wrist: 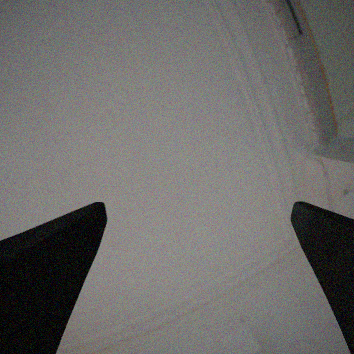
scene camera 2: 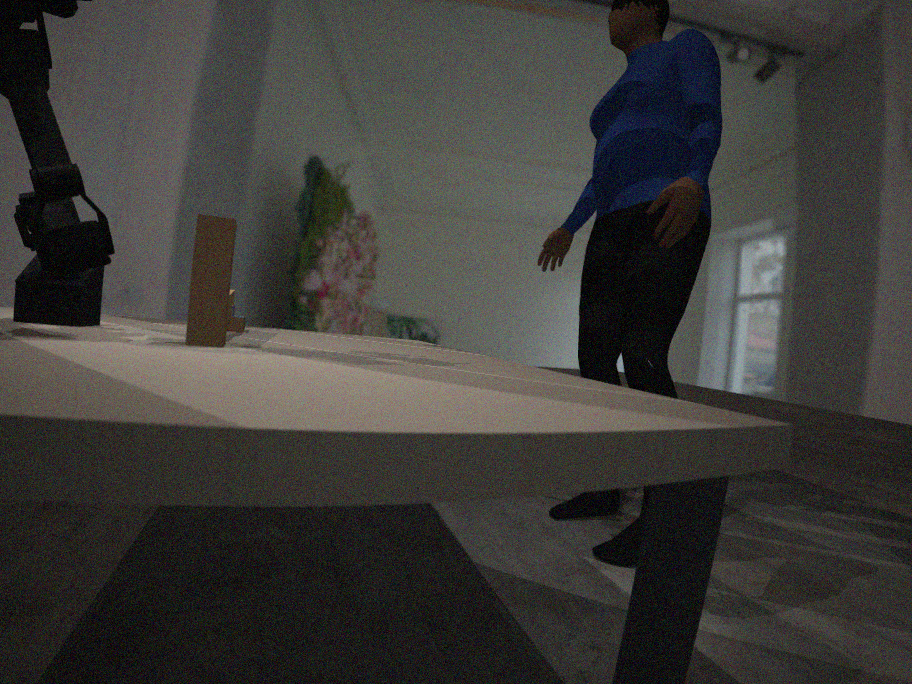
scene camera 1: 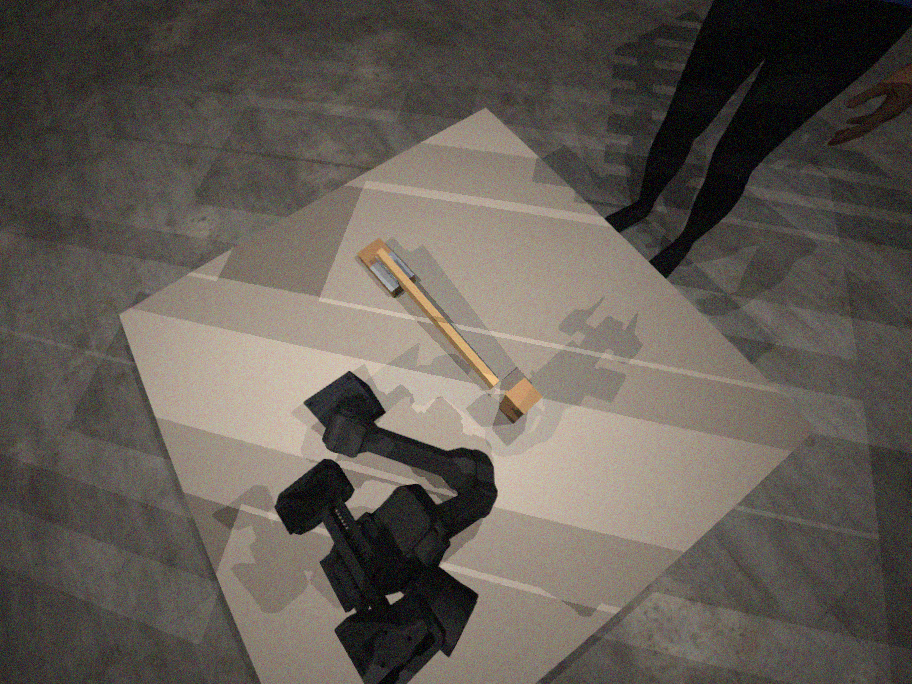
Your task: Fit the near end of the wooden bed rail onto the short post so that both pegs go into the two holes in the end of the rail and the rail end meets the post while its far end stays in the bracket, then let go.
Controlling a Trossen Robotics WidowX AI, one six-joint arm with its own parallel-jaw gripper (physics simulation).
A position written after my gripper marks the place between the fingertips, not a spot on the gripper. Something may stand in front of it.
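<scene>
A wooden bed rail (scene camera 1: 437, 319) is in sight; in the wrist view the rail is out of frame. A short wooden post is visible at (scene camera 1: 516, 402) and (scene camera 2: 215, 236). My gripper, at (scene camera 1: 308, 559) and (wrist: 200, 212), is open and holds nothing.
</scene>
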